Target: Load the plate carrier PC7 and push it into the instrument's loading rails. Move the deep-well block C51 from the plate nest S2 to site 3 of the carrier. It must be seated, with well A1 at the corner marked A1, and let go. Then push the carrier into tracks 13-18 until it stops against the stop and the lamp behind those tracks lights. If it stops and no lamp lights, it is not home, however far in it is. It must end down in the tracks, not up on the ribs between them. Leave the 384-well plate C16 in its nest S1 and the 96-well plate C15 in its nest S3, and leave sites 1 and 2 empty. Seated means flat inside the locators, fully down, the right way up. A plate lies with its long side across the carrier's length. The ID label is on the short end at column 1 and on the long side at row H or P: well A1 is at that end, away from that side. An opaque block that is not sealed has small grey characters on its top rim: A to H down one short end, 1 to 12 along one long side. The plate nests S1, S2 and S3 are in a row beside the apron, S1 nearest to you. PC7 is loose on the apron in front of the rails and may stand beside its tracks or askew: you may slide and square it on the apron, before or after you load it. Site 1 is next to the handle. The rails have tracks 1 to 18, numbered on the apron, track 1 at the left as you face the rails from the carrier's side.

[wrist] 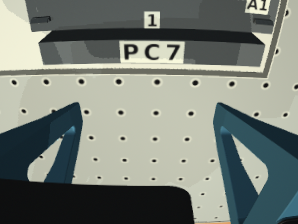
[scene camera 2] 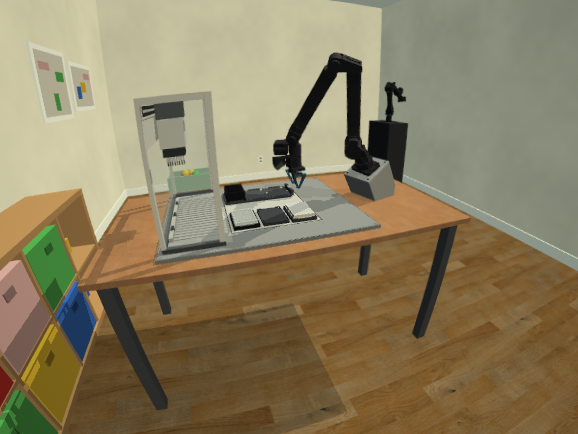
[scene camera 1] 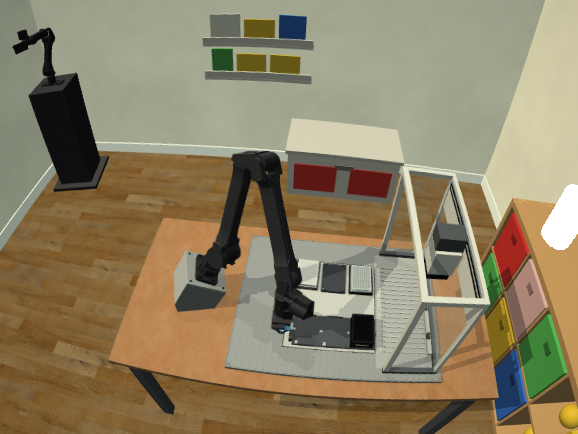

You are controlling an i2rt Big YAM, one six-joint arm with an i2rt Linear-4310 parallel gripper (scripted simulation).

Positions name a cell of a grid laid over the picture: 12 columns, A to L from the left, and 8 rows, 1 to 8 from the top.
Labels:
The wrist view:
my gripper: F4
dark grey carrier PC7: J2
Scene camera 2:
post: E2
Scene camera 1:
dark grey carrier PC7: G7
black deep-well block C51: H7

